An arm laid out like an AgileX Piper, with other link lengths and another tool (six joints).
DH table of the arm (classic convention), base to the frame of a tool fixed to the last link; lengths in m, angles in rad. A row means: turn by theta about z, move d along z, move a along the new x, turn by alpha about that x. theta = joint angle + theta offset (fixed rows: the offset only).
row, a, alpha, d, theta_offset
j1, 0, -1.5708, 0.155, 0
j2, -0.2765, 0, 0, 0.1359
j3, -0.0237, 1.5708, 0, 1.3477
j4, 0, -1.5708, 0.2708, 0
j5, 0, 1.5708, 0, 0
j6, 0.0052, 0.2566, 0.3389, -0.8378
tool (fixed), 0, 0, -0.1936, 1.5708
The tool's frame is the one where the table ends.
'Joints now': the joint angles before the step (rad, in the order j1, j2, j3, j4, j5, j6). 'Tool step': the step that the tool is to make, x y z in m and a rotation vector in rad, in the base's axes. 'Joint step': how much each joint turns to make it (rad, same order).
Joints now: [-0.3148 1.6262 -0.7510 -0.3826 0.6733 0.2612]
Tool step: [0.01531 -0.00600 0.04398 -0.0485 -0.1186 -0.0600]
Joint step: [0.0001 -0.1159 -0.0670 -0.0010 0.0706 0.0425]
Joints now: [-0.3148 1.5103 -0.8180 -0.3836 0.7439 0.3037]
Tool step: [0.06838 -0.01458 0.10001 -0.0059 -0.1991 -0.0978]
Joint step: [0.0000 0.0243 -0.4067 0.0910 0.2022 -0.0001]
